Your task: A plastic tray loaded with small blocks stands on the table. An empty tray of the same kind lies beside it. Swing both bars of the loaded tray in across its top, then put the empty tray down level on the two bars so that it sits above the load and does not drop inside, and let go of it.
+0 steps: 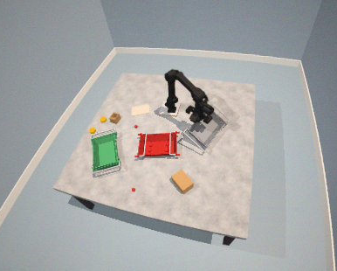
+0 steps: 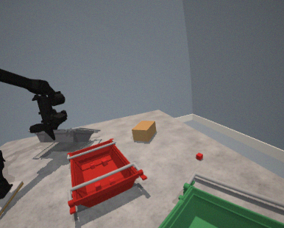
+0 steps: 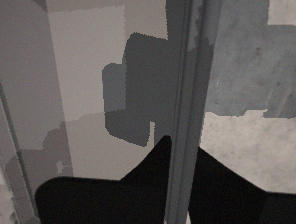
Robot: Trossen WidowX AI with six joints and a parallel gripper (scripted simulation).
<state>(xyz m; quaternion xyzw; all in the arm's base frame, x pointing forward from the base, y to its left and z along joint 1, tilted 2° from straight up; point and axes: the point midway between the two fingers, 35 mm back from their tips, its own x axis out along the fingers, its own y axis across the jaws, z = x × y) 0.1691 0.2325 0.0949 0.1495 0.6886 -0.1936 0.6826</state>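
My gripper tip is 4 cm short of the grey tray and 7 cm to the right of it. Also, from my gripper tip: cream card: 15 cm behind, 49 cm to the right, 8 cm below.
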